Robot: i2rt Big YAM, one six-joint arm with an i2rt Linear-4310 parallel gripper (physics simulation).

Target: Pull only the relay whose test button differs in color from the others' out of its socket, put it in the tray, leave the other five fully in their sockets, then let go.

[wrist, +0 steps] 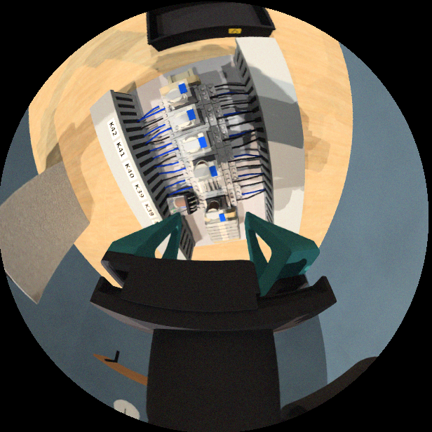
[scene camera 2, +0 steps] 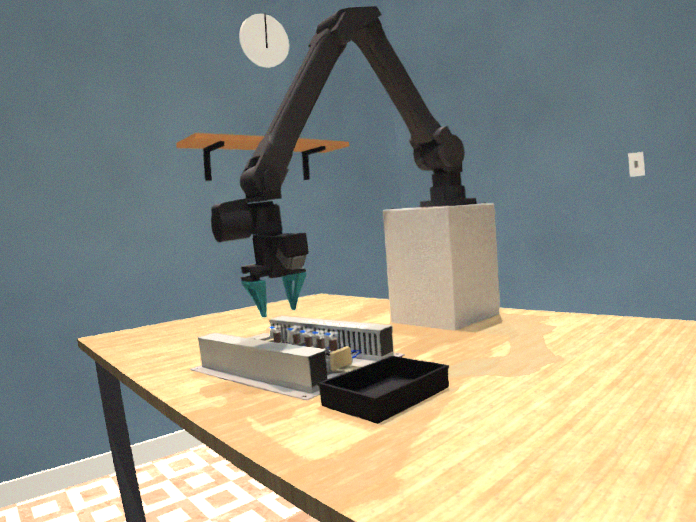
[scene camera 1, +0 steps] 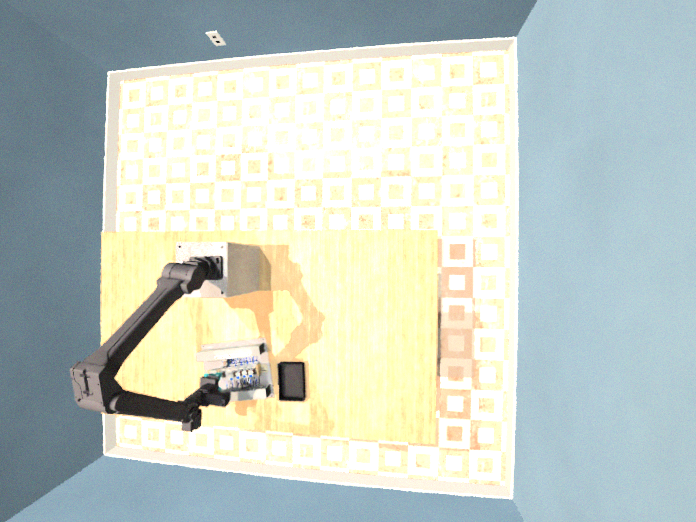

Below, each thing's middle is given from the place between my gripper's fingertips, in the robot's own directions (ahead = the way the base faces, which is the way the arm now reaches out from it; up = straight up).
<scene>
Right now the baseplate (scene camera 2: 294, 393) is 1 cm behind my hand, 3 cm to the left of it and 10 cm below it.
</scene>
